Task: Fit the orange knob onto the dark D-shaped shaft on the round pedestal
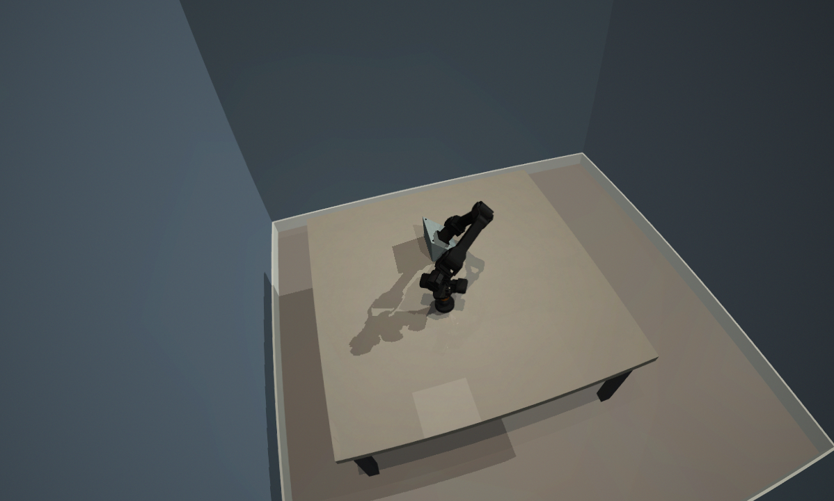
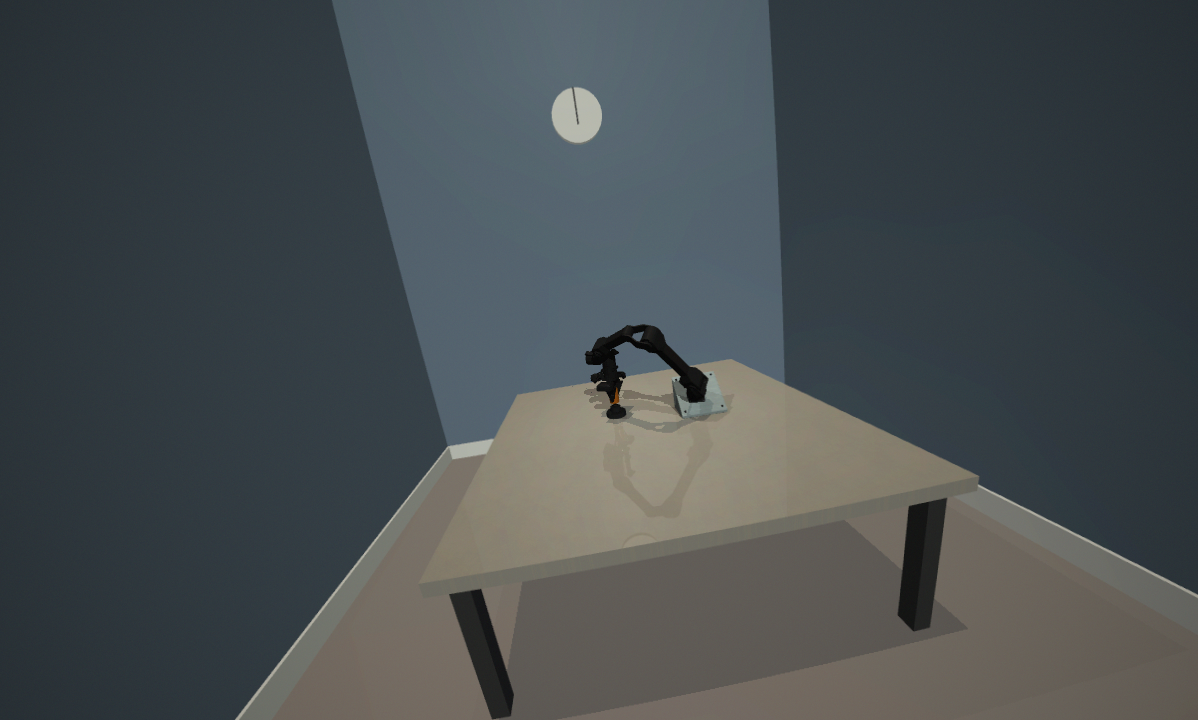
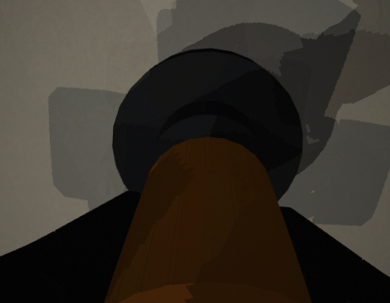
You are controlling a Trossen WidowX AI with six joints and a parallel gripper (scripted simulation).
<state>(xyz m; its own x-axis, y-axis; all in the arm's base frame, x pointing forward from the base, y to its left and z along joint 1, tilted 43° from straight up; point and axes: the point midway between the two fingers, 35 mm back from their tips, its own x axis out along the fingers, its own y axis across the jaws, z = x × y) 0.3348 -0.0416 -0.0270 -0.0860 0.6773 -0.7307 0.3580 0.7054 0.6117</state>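
My gripper tip is 2 cm below the orange knob. From my gripper tip the other things lie so: dark round pedestal (4 cm below).
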